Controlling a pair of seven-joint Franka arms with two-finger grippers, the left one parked.
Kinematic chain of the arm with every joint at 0, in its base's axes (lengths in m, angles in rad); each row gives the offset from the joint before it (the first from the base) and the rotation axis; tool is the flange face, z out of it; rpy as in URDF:
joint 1: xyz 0 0 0.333 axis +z
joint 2: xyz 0 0 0 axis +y
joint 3: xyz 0 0 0.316 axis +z
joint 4: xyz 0.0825 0 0 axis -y
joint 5: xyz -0.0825 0 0.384 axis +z
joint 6: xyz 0 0 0 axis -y
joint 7: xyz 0.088 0 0 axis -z
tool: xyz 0 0 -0.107 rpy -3.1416 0 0
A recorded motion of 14 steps. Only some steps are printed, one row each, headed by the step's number.
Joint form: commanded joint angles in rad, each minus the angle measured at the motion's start. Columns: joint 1, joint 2, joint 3, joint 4, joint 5, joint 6, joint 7.
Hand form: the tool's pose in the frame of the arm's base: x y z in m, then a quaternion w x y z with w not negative. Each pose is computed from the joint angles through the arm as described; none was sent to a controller.
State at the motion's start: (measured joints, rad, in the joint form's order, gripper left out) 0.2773 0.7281 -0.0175 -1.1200 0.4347 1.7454 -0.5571
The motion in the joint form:
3: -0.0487 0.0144 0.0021 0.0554 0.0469 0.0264 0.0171
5: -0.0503 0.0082 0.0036 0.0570 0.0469 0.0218 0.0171
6: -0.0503 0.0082 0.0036 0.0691 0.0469 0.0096 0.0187
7: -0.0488 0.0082 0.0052 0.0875 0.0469 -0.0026 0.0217
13: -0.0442 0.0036 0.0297 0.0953 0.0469 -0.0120 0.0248
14: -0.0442 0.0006 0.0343 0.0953 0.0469 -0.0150 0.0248
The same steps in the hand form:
3: 0.7270 0.2026 0.3996 0.22749 -0.92249 -0.31123 -0.01997
5: 0.7263 0.2022 0.4047 0.22807 -0.92195 -0.31229 -0.02166
6: 0.7261 0.2028 0.4096 0.22868 -0.92116 -0.31419 -0.02151
7: 0.7260 0.2055 0.4176 0.22948 -0.91981 -0.31736 -0.02398
13: 0.7206 0.2208 0.4248 0.23796 -0.91387 -0.32814 -0.02333
14: 0.7193 0.2230 0.4270 0.23958 -0.91269 -0.33026 -0.02310

